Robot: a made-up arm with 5 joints. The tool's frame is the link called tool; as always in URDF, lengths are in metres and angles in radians.
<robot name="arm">
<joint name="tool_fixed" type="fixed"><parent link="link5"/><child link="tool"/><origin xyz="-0.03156 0.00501 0.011" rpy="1.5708 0 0.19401"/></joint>
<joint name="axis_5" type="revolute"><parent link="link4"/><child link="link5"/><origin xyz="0.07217 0.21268 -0.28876" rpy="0.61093 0.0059 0.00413"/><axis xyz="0 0 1"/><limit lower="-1.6" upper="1.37" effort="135" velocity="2.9"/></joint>
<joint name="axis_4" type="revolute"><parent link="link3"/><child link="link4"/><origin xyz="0.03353 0.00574 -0.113" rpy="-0.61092 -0.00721 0.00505"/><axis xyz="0 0 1"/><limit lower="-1.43" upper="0.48" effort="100" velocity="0.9"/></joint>
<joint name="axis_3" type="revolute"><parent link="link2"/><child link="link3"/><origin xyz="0.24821 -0.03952 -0.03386" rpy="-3.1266 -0.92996 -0.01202"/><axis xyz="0 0 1"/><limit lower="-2.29" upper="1.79" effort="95" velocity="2.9"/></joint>
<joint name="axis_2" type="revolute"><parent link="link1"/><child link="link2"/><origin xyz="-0.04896 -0.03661 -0.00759" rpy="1.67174 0.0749 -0.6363"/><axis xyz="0 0 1"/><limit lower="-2.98" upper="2.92" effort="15" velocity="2.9"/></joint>
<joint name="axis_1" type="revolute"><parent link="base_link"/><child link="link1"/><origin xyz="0.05 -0.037 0.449" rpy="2.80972 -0.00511 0.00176"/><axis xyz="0 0 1"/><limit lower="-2.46" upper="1.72" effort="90" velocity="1.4"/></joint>
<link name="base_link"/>
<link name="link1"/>
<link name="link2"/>
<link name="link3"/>
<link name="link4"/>
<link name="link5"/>
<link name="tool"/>
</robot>
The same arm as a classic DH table. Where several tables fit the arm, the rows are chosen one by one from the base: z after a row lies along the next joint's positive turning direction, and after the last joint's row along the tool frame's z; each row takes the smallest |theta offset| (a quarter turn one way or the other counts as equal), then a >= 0, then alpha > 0; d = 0 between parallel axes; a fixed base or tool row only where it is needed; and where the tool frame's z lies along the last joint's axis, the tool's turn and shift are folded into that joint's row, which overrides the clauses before.
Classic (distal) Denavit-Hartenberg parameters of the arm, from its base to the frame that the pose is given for. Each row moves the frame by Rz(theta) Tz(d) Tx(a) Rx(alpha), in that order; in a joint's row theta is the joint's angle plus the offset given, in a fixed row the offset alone. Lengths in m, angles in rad.
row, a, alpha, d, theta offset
base (fixed), 0.0494, 2.8097, 0.5587, 0.0166
axis_1, -0.0172, 1.6715, 0.1144, -0.6282
axis_2, -0.0412, 2.2115, 0.2100, 1.5022
axis_3, -0.0336, 0.6110, 0.1888, -1.5443
axis_4, -0.0748, -0.6110, 0.0227, 0.0000
axis_5, 0.0300, -1.5708, -0.3581, 0.1837
tool (fixed), 0.0000, 0.0000, -0.0110, -3.1416
Joint limits (rad, base to tool): -2.4600..1.7200 -2.9800..2.9200 -2.2900..1.7900 -1.4300..0.4800 -1.6000..1.3700

